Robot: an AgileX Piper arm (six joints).
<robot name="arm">
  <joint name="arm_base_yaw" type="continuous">
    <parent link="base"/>
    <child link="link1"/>
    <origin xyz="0 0 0.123" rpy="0 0 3.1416"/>
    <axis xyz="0 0 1"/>
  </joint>
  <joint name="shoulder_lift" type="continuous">
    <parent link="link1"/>
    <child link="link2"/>
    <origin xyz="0 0 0" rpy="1.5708 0 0"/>
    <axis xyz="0 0 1"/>
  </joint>
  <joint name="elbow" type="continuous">
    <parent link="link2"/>
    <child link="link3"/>
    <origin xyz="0.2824 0.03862 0" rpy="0 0 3.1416"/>
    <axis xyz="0 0 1"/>
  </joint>
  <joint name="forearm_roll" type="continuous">
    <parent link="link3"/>
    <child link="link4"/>
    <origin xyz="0.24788 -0.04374 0" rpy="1.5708 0 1.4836"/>
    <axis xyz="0 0 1"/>
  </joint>
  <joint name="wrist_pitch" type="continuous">
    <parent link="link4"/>
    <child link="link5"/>
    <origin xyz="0 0 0" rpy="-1.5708 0 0"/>
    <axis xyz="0 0 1"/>
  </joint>
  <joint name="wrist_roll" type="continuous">
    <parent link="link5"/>
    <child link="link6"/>
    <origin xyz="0 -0.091 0" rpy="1.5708 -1.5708 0"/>
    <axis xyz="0 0 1"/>
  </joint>
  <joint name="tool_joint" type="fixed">
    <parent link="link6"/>
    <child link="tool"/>
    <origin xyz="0 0 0" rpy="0 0 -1.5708"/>
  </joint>
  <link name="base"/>
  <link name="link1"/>
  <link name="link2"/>
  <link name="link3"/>
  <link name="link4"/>
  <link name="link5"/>
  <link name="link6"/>
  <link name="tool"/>
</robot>
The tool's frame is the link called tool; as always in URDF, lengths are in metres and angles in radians. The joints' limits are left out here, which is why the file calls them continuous.
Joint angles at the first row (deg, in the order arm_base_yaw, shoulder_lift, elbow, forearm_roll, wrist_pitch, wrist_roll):
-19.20 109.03 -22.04 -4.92 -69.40 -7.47
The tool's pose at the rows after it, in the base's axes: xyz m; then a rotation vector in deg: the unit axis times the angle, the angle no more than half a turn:
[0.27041, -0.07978, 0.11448, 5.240, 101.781, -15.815]
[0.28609, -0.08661, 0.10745, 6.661, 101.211, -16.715]
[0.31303, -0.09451, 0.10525, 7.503, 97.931, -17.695]
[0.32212, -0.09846, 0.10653, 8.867, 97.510, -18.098]
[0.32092, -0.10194, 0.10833, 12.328, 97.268, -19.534]
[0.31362, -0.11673, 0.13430, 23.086, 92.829, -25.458]
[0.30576, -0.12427, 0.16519, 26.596, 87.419, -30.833]
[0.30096, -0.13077, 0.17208, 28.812, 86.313, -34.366]
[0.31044, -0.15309, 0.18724, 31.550, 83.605, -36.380]
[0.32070, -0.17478, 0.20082, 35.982, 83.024, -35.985]
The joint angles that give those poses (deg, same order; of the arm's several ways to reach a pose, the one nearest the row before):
-17.62 109.46 -23.80 -3.91 -69.24 -7.34
-17.51 112.91 -27.66 -2.34 -69.36 -7.34
-17.00 116.80 -34.13 -0.77 -70.01 -7.34
-16.88 117.38 -36.49 0.48 -68.56 -7.05
-16.63 116.95 -36.49 3.95 -68.13 -6.88
-16.63 111.94 -36.49 15.34 -66.52 -7.88
-16.74 106.44 -36.48 21.73 -66.63 -11.78
-17.25 105.15 -36.61 25.28 -66.60 -14.37
-20.29 105.15 -41.63 26.09 -63.87 -15.51
-22.94 105.20 -47.24 27.85 -57.82 -15.72

